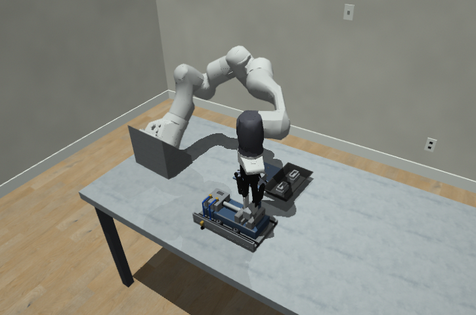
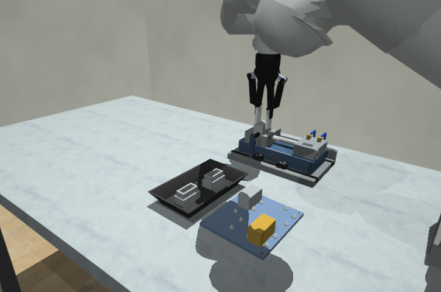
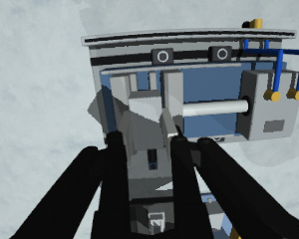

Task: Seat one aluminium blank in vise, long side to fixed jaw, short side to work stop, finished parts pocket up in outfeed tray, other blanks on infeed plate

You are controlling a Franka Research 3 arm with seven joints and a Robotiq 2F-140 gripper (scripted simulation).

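The fixed jaw is 30 mm ahead of my hand and 60 mm below it. From my hand the other things lie so: brass blank 230 mm behind, 360 mm to the left, 110 mm below.
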